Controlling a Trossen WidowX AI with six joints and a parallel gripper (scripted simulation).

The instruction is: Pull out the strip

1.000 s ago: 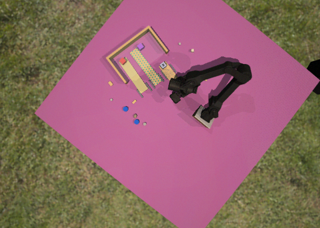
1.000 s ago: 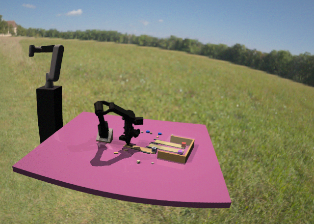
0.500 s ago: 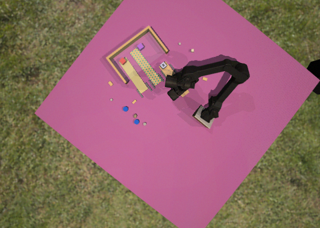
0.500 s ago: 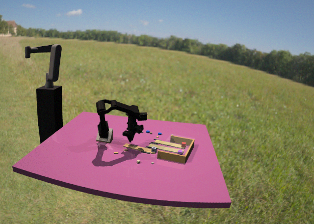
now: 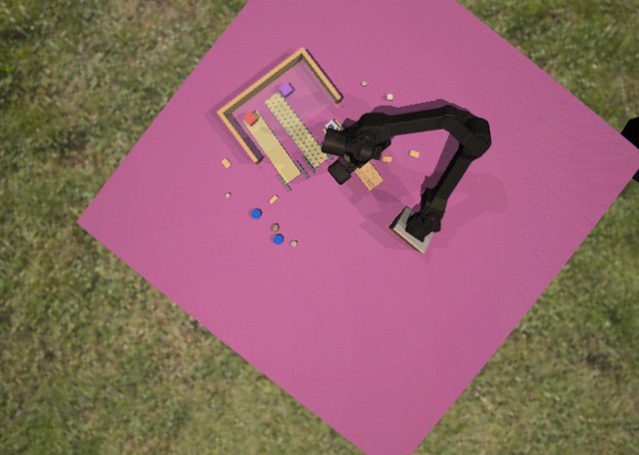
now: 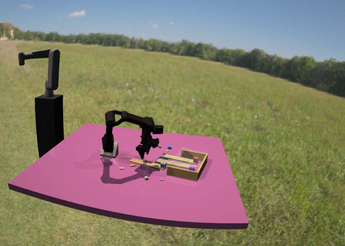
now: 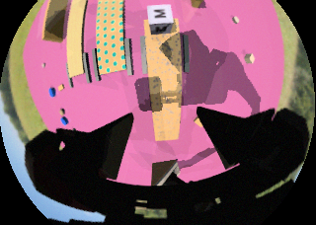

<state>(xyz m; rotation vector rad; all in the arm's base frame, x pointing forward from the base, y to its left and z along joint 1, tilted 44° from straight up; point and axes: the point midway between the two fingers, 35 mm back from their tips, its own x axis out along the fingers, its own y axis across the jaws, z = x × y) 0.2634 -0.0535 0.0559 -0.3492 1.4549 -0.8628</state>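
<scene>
My gripper tip is 40 mm above the orange strip, 20 mm short of it and 10 mm to the left of it. Round my gripper tip: labelled cube (120 mm ahead, 40 mm to the right, 30 mm below).
</scene>
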